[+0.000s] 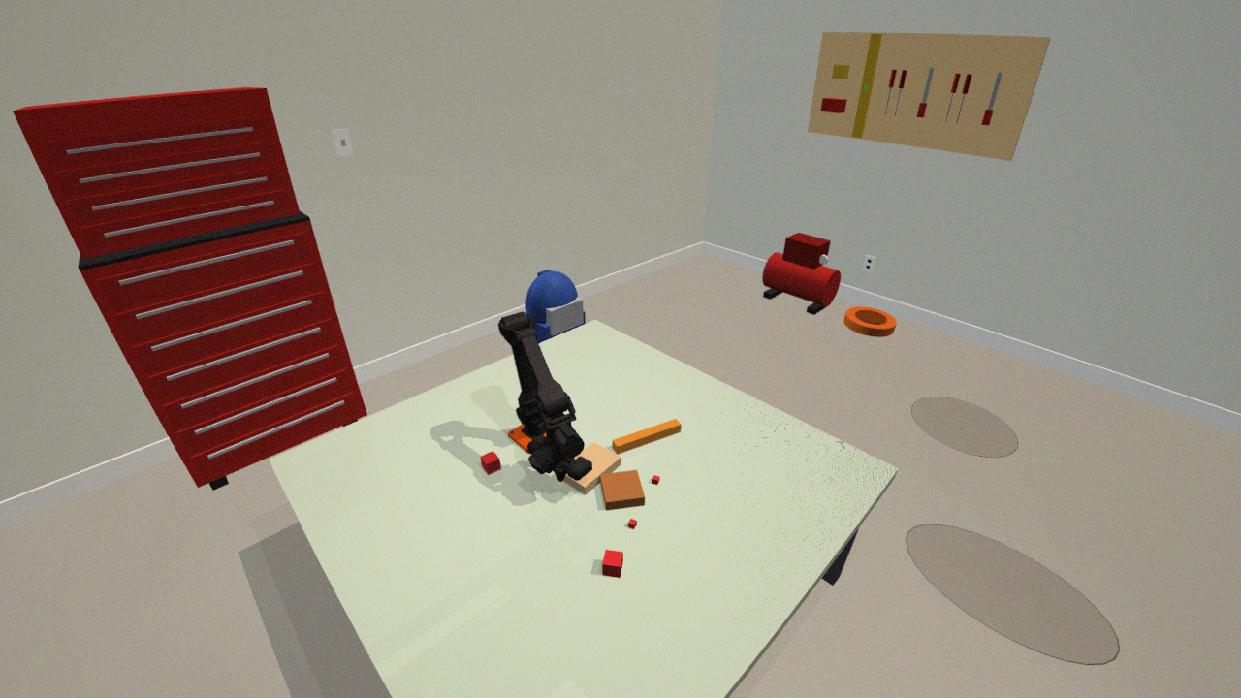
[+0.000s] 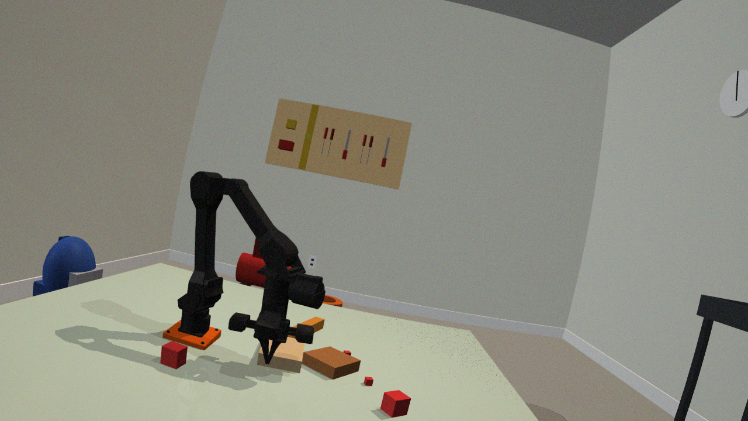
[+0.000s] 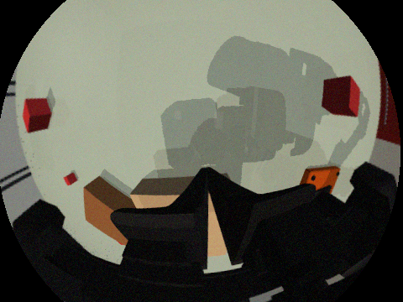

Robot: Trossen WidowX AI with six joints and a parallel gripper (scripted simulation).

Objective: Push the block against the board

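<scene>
The tan block lies 90 mm to the left of my gripper tip and 20 mm ahead of it. From my gripper tip the other things lie so: long orange board (300 mm to the left, 60 mm ahead); brown square block (150 mm ahead, 80 mm to the left).
</scene>
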